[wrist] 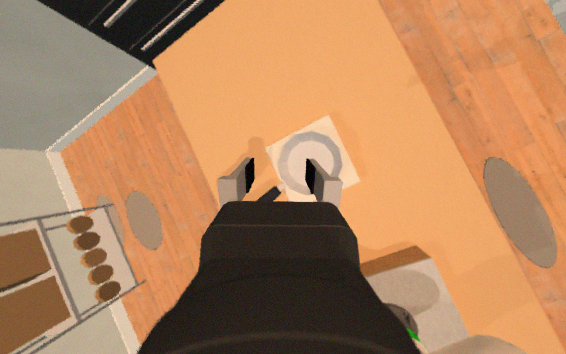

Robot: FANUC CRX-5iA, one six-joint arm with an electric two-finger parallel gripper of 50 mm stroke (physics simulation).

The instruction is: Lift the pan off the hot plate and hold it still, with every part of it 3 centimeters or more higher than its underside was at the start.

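Observation:
The pan point(309, 150) shows near the middle of the wrist view as a round, light grey vessel with a darker rim. It sits upright on the hot plate point(348, 175), a white square slab. Its black handle point(270, 194) points down and left in the view, and its outer end is hidden behind the gripper body. My gripper point(280, 169) is open with nothing between its fingers. In the view the right finger overlaps the pan's inside and the left finger lies left of the hot plate. The gap between the fingertips and the pan is hard to tell.
The orange table top point(300, 65) carries a grey-topped block point(450, 305) with a brown side at the lower right, beside a dark rounded object point(401, 317) with a green part. Beyond the table are a black slatted unit point(165, 20) and a rack with several brown round pieces.

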